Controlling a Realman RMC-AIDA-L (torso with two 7-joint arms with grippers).
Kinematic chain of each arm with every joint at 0, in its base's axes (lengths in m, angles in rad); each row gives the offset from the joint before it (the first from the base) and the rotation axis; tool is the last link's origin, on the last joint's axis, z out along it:
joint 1: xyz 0 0 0.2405 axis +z
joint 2: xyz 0 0 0 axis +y
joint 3: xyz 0 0 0.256 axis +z
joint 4: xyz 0 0 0 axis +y
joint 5: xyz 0 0 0.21 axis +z
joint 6: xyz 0 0 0 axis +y
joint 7: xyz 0 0 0.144 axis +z
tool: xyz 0 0 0
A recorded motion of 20 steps. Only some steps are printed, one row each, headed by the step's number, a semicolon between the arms.
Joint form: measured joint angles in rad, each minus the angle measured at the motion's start. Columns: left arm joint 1, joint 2, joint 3, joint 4, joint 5, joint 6, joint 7; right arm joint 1, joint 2, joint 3, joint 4, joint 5, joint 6, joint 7.
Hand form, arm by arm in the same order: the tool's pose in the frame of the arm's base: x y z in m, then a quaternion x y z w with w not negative. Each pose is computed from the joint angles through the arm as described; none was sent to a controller.
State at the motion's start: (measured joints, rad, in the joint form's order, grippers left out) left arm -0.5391 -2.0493 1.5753 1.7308 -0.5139 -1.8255 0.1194; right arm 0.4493 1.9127 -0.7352 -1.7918 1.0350 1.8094 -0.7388
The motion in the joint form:
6: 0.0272 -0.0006 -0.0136 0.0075 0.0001 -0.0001 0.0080; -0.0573 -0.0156 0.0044 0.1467 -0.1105 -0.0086 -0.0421
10: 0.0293 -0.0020 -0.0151 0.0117 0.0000 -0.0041 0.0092; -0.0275 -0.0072 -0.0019 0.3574 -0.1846 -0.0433 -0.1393
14: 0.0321 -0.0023 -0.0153 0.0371 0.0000 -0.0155 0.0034; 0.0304 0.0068 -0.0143 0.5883 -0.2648 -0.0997 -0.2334
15: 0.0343 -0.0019 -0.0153 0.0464 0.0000 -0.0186 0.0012; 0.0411 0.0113 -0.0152 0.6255 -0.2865 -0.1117 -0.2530
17: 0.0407 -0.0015 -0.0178 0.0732 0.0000 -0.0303 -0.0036; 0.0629 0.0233 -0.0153 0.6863 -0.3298 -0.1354 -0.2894
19: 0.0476 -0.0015 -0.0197 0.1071 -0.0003 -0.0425 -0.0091; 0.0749 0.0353 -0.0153 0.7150 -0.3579 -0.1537 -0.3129
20: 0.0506 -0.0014 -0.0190 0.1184 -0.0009 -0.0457 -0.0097; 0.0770 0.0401 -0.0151 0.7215 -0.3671 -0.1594 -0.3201
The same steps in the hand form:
6: -0.1473 0.3031 0.0214 -0.86257 -0.41068 0.21182 0.20604; 0.2260 0.3158 0.1939 -0.88202 0.35920 0.03375 0.30311
10: -0.1472 0.3023 0.0218 -0.86272 -0.41074 0.21178 0.20530; 0.2590 0.3259 0.1678 -0.88230 0.39311 0.01723 0.25830
14: -0.1440 0.3003 0.0242 -0.86405 -0.40778 0.20910 0.20835; 0.2829 0.3371 0.1302 -0.88613 0.41549 -0.00075 0.20527
15: -0.1432 0.2996 0.0252 -0.86430 -0.40707 0.20796 0.20981; 0.2870 0.3383 0.1231 -0.88711 0.41716 -0.00764 0.19737
17: -0.1411 0.2972 0.0283 -0.86484 -0.40554 0.20505 0.21341; 0.2927 0.3407 0.1096 -0.88997 0.41648 -0.02127 0.18451
19: -0.1378 0.2944 0.0319 -0.86632 -0.40213 0.20045 0.21818; 0.2952 0.3420 0.1008 -0.89246 0.41293 -0.03003 0.17918
20: -0.1368 0.2933 0.0328 -0.86723 -0.40019 0.19910 0.21936; 0.2962 0.3420 0.0980 -0.89309 0.41188 -0.03293 0.17796

